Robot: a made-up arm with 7 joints. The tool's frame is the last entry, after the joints. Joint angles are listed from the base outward. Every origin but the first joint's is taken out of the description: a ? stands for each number. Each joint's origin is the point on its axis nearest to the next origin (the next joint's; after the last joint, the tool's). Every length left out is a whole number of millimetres.
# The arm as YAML. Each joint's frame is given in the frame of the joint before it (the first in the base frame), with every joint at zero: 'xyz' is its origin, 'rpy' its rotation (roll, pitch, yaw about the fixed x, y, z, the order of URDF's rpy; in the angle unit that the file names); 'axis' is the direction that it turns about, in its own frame. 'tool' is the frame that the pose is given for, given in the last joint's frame.
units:
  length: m
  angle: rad
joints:
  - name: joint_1
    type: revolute
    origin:
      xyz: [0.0, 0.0, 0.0]
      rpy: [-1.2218, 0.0, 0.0]
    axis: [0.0, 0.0, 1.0]
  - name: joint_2
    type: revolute
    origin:
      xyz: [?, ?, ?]
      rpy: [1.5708, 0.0, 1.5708]
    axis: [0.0, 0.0, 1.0]
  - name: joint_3
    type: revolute
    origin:
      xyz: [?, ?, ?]
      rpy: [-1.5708, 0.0, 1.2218]
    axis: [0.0, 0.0, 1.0]
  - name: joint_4
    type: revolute
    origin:
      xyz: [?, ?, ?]
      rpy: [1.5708, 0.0, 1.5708]
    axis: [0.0, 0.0, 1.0]
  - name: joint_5
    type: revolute
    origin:
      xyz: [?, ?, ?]
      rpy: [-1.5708, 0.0, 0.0]
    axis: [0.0, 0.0, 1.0]
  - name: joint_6
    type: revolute
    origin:
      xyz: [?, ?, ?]
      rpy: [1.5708, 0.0, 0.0]
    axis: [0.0, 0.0, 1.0]
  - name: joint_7
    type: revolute
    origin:
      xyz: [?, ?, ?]
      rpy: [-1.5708, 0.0, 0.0]
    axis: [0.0, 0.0, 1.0]
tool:
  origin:
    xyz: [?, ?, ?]
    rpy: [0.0, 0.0, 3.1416]
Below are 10 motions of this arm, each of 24 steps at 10 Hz.
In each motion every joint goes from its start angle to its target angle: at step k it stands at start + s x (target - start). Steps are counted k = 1, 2, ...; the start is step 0. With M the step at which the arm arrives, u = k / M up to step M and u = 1 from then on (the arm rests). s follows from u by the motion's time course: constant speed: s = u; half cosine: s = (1 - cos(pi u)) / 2; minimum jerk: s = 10 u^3 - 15 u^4 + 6 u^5.
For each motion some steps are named. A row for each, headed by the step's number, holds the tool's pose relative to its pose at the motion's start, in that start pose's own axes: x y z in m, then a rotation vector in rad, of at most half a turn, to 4 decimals.
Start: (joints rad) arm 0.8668 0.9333 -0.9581 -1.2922 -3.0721 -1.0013 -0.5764
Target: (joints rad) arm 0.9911 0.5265 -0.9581 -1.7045 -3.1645 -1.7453 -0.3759
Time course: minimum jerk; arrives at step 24
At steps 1, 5, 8, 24:
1: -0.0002 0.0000 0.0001 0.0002 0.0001 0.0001
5: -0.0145 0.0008 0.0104 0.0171 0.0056 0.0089
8: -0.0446 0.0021 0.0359 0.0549 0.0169 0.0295
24: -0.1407 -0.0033 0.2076 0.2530 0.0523 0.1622

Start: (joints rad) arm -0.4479 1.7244 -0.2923 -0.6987 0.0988 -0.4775 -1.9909
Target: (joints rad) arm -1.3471 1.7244 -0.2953 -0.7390 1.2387 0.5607 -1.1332
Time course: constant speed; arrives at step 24
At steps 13, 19, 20, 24:
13: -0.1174 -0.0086 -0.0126 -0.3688 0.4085 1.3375
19: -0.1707 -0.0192 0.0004 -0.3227 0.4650 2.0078
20: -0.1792 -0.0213 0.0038 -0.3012 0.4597 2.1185
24: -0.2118 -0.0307 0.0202 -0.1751 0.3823 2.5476

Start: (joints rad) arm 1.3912 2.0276 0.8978 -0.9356 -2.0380 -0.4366 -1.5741
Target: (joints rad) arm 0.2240 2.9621 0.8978 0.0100 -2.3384 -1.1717 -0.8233
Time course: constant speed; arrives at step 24
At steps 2, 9, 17, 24:
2: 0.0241 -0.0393 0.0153 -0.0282 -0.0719 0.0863
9: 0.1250 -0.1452 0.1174 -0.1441 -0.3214 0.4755
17: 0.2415 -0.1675 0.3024 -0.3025 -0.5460 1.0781
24: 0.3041 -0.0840 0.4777 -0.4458 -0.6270 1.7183

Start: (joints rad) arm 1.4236 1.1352 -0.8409 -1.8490 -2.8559 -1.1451 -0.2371
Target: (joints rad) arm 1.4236 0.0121 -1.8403 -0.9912 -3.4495 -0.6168 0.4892
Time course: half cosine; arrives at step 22
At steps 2, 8, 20, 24:
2: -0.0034 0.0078 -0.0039 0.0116 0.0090 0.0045
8: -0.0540 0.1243 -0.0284 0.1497 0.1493 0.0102
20: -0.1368 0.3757 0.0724 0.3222 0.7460 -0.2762
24: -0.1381 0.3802 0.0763 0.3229 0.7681 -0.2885

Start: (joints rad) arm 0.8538 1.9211 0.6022 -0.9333 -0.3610 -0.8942 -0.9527
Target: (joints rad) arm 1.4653 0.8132 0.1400 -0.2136 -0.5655 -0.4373 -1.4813
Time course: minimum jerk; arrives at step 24
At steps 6, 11, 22, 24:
6: 0.0651 -0.0448 0.0340 -0.1777 -0.0411 0.0771
11: 0.2681 -0.0916 0.1918 -0.7215 -0.3197 0.2508
22: 0.4516 0.1506 0.5207 -1.4077 -1.3145 0.4317
24: 0.4517 0.1540 0.5230 -1.4107 -1.3255 0.4333

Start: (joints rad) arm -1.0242 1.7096 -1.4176 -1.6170 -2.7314 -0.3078 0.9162
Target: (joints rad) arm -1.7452 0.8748 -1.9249 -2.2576 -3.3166 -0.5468 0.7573
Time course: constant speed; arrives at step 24
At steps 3, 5, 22, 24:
3: -0.0270 0.0612 -0.0008 0.1304 0.0801 -0.1158
5: -0.0442 0.1011 0.0053 0.2115 0.1429 -0.1999
22: -0.0667 0.3446 0.1878 0.7094 0.8689 -1.0441
24: -0.0510 0.3562 0.2117 0.7507 0.9643 -1.1496

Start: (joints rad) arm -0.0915 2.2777 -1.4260 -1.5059 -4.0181 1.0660 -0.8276
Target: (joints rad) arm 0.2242 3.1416 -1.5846 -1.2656 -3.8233 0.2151 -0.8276
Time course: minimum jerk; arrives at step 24
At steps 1, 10, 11, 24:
1: -0.0002 0.0001 0.0002 0.0009 -0.0003 0.0006
10: -0.1073 0.0328 0.0985 0.4949 -0.1049 0.2755
11: -0.1287 0.0323 0.1236 0.6140 -0.1212 0.3213
24: -0.2426 -0.0610 0.3299 1.6164 -0.1773 0.4701

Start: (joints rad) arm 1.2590 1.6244 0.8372 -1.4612 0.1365 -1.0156 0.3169
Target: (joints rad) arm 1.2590 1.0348 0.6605 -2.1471 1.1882 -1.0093 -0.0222
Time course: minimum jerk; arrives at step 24
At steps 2, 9, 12, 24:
2: 0.0001 -0.0009 0.0000 0.0049 -0.0027 0.0032
9: 0.0110 -0.0480 -0.0032 0.2782 -0.1315 0.1765
12: 0.0269 -0.0825 -0.0106 0.5216 -0.2162 0.3282
24: 0.0804 -0.1351 -0.0390 1.0807 -0.3420 0.6989

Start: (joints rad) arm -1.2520 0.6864 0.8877 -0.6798 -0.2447 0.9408 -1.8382
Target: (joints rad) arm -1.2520 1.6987 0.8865 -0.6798 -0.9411 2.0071 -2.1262
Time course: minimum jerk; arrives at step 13
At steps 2, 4, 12, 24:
2: -0.0121 0.0042 0.0051 -0.0217 0.0321 -0.0105
4: -0.0719 0.0228 0.0362 -0.1419 0.1938 -0.0414
12: -0.3089 0.0324 0.3407 -0.8982 0.8219 0.5305
24: -0.3095 0.0320 0.3426 -0.9010 0.8228 0.5363

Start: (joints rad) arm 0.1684 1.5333 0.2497 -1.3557 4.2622 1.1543 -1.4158
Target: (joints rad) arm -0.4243 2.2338 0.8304 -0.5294 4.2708 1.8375 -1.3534
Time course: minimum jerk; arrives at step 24
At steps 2, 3, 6, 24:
2: 0.0016 -0.0010 -0.0022 -0.0081 0.0010 -0.0048
3: 0.0051 -0.0031 -0.0068 -0.0257 0.0032 -0.0150
6: 0.0317 -0.0232 -0.0432 -0.1673 0.0191 -0.0954
24: 0.1708 -0.4198 -0.1970 -1.6746 0.0204 -0.8503

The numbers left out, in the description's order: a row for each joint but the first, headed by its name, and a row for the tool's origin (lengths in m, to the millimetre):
joint_2: 0.0 0.0 0.0
joint_3: 0.167 -0.061 0.0
joint_4: 0.0 -0.02 0.0
joint_5: 0.039 -0.323 0.0
joint_6: 0.0 0.0 0.0
joint_7: 0.0 0.0 0.0
tool: 0.0 0.0 0.0

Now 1 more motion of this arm.
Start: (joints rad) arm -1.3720 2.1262 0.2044 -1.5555 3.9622 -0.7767 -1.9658
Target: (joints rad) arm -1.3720 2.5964 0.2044 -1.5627 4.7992 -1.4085 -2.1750
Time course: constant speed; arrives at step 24
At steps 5, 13, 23, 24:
5: 0.0144 -0.0135 0.0117 0.0792 0.1108 -0.0032
13: 0.0335 -0.0373 0.0316 0.1947 0.3094 -0.0305
23: 0.0501 -0.0702 0.0582 0.3193 0.5874 -0.1014
24: 0.0513 -0.0737 0.0609 0.3305 0.6167 -0.1106

